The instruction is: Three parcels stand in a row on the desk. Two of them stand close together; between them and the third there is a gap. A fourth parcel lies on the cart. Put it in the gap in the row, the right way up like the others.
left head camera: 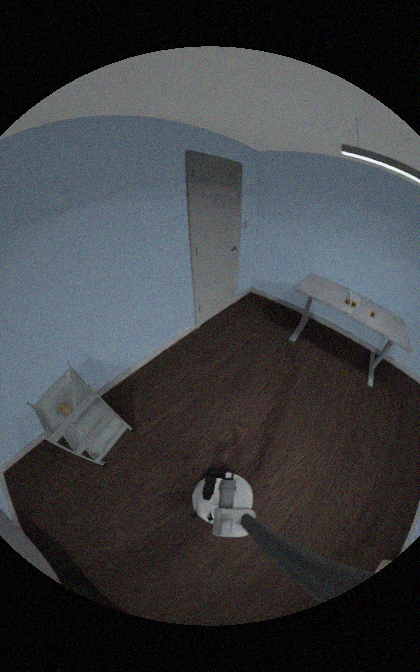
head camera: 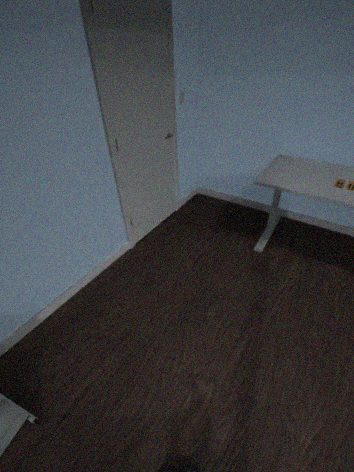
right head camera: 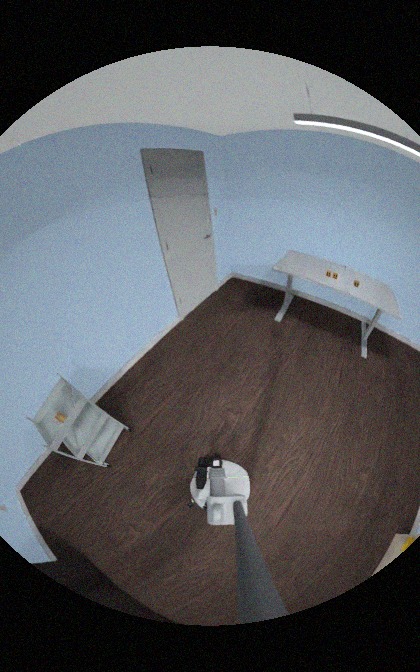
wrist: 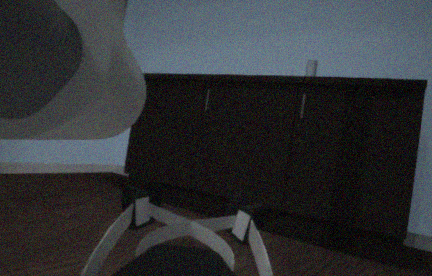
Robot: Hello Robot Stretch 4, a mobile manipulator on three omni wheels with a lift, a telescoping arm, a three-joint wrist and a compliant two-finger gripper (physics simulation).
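Frame: origin at the robot's base, x back, y right, z up, level; metres.
Seen in the pictures: gripper, fingertip midpoint: [left head camera: 200,519] [right head camera: 197,509] [wrist: 194,202].
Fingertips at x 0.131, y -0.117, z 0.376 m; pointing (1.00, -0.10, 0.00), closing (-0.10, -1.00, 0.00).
A point is followed by its place in that frame.
Three small orange-brown parcels stand in a row on the pale desk [head camera: 300,172] {z 0.692, x -1.947, y 1.121 m} [left head camera: 325,290] {z 0.692, x -1.882, y 1.100 m} [right head camera: 305,262] {z 0.692, x -1.969, y 1.158 m}. The left parcel [head camera: 340,183] {z 0.729, x -1.639, y 1.283 m} [left head camera: 347,301] {z 0.719, x -1.641, y 1.286 m} [right head camera: 328,273] {z 0.722, x -1.641, y 1.286 m} and the middle parcel [head camera: 351,186] {z 0.722, x -1.597, y 1.348 m} [left head camera: 353,304] {z 0.719, x -1.596, y 1.351 m} [right head camera: 335,275] {z 0.728, x -1.592, y 1.352 m} are close together. The third parcel [left head camera: 372,314] {z 0.722, x -1.442, y 1.559 m} [right head camera: 356,283] {z 0.729, x -1.442, y 1.558 m} stands to their right, past a gap. The fourth parcel [left head camera: 65,409] {z 0.677, x -0.283, y -0.982 m} [right head camera: 61,417] {z 0.671, x -0.289, y -0.981 m} lies on the pale cart [head camera: 10,420] {z 0.105, x -0.432, y -0.913 m} [left head camera: 100,420] {z 0.435, x -0.354, y -0.870 m} [right head camera: 100,427] {z 0.108, x -0.404, y -1.078 m} at the left; its markings are too small to read. My gripper [wrist: 194,202] {z 0.376, x 0.131, y -0.117 m} is open and empty, far from the parcels.
A door [head camera: 142,130] {z 1.027, x -2.231, y -0.225 m} [left head camera: 215,240] {z 1.052, x -2.233, y -0.224 m} [right head camera: 186,235] {z 1.005, x -2.235, y -0.222 m} is in the wall between cart and desk. Dark floor lies between my base [left head camera: 235,492] {z 0.187, x -0.051, y 0.079 m} [right head camera: 237,482] {z 0.186, x -0.026, y 0.118 m} and both. In the wrist view a long dark cabinet [wrist: 270,145] {z 0.477, x 1.407, y -0.625 m} stands against a wall, with a light upright object [wrist: 311,68] {z 0.998, x 1.494, y -0.852 m} on top.
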